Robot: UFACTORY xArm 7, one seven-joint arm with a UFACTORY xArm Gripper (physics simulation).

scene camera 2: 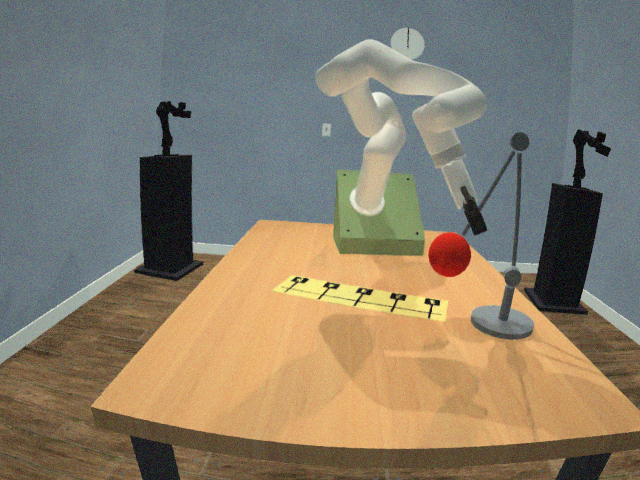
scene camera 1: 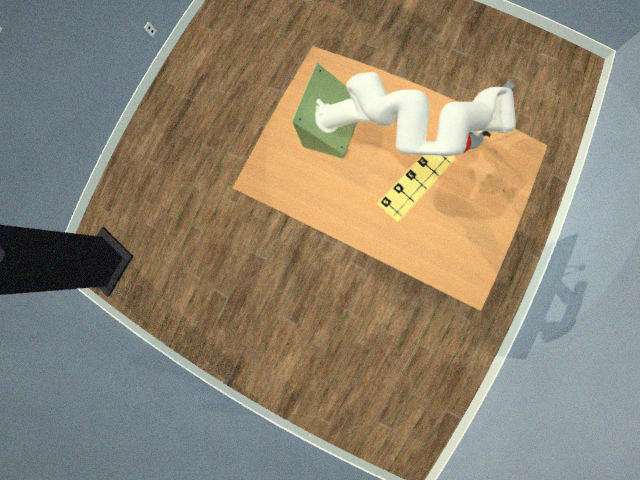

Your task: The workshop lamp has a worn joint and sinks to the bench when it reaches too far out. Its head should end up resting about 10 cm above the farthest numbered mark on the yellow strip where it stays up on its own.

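Frame: origin at the arm's base, x back, y right, z up, level; centimetres.
Seen in the pictures: gripper, fingertip midpoint: [scene camera 2: 478,228]; arm's base, origin of the base link: [scene camera 2: 366,201] [scene camera 1: 326,118].
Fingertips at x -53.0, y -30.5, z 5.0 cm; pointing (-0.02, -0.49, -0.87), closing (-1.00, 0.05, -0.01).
Offsets run from my fingertips to a thing's top centre. "pt": to the spot under its first point. Level surfaces: height alone.
The lamp's red ball head {pt dz -2.9, dx -3.5, dy +6.6 cm} [scene camera 1: 467,143] [scene camera 2: 449,254] hangs above the bench near the right end of the yellow strip {dz -21.3, dx +4.8, dy +25.6 cm} [scene camera 1: 410,187] [scene camera 2: 379,298] in scene camera 2. In scene camera 2, the grey lamp base {pt dz -20.1, dx -5.2, dy -8.8 cm} [scene camera 2: 502,322] stands right of the strip, one rod rises to the elbow joint {pt dz +20.4, dx -4.0, dy -6.4 cm} [scene camera 2: 519,141], and a second rod slants down behind the gripper toward the head. My gripper [scene camera 1: 486,134] [scene camera 2: 478,225] is open and empty, tilted downward, above and right of the head, overlapping the slanted rod in scene camera 2. Whether it touches the rod is unclear. The arm partly hides the head and strip in scene camera 1.
The wooden bench {dz -21.5 cm} [scene camera 1: 310,201] [scene camera 2: 232,372] carries the green mounting block [scene camera 1: 323,98] [scene camera 2: 403,206] at my arm's base. Two black pedestals [scene camera 2: 166,211] [scene camera 2: 571,248] with small black arms stand beyond the bench sides in scene camera 2.
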